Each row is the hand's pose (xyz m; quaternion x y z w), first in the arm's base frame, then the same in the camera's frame.
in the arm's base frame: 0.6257 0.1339 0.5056 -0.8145 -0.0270 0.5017 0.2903
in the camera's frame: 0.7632 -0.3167 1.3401 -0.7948 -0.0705 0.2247 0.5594
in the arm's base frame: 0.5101 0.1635 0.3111 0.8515 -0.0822 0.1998 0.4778
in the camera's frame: 0.7701 -0.1655 1.1693 0.8496 -0.3852 0.2663 0.2428
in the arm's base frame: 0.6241 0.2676 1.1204 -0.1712 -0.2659 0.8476 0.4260
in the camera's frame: 0.4839 -0.4483 1.8883 -0.2851 -0.5247 0.6016 0.5306
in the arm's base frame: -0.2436 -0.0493 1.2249 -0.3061 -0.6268 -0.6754 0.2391
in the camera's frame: -0.3649 -0.3593 1.5195 -0.1853 -0.4056 -0.8942 0.0391
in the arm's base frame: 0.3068 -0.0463 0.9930 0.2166 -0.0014 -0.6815 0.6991
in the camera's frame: 0.2129 -0.5107 1.5166 0.5283 -0.0215 -0.7078 0.4685
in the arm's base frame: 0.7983 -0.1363 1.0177 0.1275 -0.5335 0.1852 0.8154
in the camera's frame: 0.5926 -0.8112 1.6423 0.1885 -0.7433 -0.0825 0.6365
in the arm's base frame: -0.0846 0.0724 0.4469 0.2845 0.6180 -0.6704 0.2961
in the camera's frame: 0.1840 -0.0279 1.0354 0.5973 0.6251 -0.4528 0.2177
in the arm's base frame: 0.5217 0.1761 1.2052 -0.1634 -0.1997 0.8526 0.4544
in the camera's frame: 0.3356 -0.5097 1.8710 -0.2599 -0.4725 0.6196 0.5703
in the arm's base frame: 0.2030 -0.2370 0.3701 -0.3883 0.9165 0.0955 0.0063
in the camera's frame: 0.3955 -0.3751 0.8974 -0.2140 0.8911 0.2343 0.3243
